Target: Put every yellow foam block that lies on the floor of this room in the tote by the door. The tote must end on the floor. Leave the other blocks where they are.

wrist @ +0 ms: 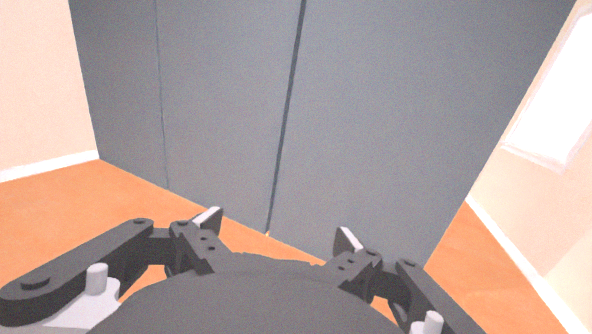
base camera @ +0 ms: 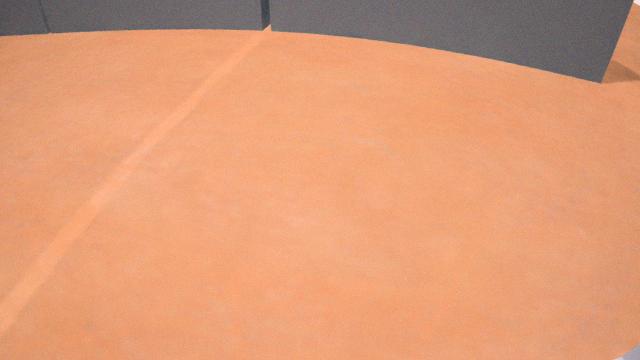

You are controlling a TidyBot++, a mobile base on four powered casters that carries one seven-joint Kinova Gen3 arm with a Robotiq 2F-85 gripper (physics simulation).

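Frame: origin at the arm's base, x ahead, y left, z up, level; millimetres.
Where they show: gripper, fingertip midpoint: (wrist: 278, 230).
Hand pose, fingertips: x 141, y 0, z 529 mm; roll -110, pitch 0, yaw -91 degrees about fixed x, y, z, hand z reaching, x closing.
Note:
After its pixels a point has its place.
My gripper (wrist: 278, 230) {x 141, y 0, z 529 mm} is open and empty in the wrist view, with its two fingertips wide apart. It points toward a tall grey panel wall. No yellow foam block and no tote shows in the base camera view or in the wrist view.
Grey panels (base camera: 425, 30) {x 977, y -355, z -350 mm} (wrist: 390, 110) {x 954, y -418, z 580 mm} stand ahead across the orange floor (base camera: 320, 200) {x 455, y -35, z -396 mm} (wrist: 65, 210) {x 1058, y 1365, z -396 mm}, with a narrow gap between two of them. The panels end at the right. Beyond that end are a pale wall with a white baseboard (wrist: 520, 255) {x 1220, y -1998, z -315 mm} and a bright window (wrist: 555, 100) {x 1862, y -2248, z 896 mm}.

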